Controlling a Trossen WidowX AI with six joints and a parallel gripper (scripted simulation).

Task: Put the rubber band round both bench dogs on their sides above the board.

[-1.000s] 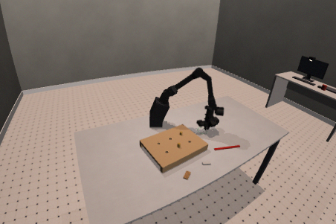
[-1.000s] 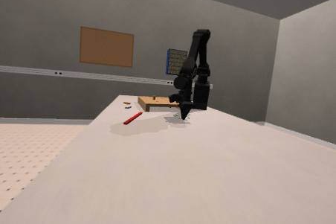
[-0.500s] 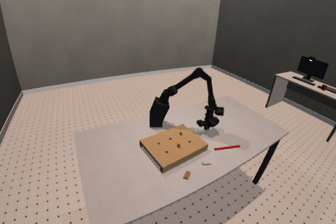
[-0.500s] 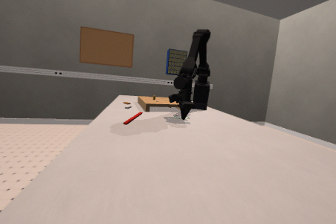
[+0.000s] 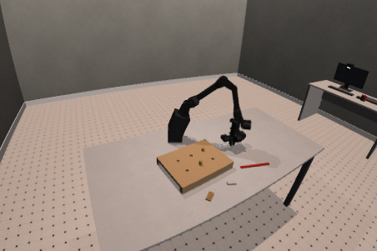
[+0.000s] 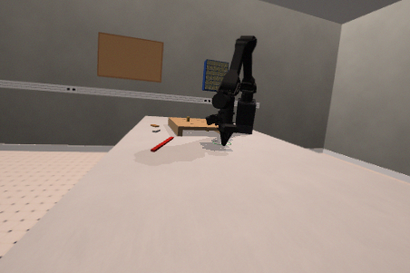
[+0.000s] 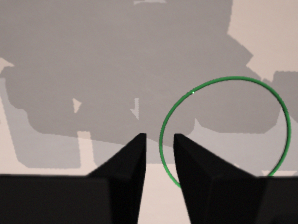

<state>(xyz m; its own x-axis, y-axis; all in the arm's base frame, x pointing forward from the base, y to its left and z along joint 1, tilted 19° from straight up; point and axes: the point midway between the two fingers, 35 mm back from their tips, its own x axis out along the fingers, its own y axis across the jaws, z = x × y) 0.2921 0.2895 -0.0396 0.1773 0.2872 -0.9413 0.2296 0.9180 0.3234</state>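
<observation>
The wooden board is 35 cm to the right of my hand and 3 cm ahead of it. Round my hand: domino tile (43 cm to the right, 27 cm ahead, 3 cm below); red stick (25 cm ahead, 3 cm below, 2 cm to the right); small white piece (27 cm to the right, 26 cm ahead, 3 cm below).
</observation>
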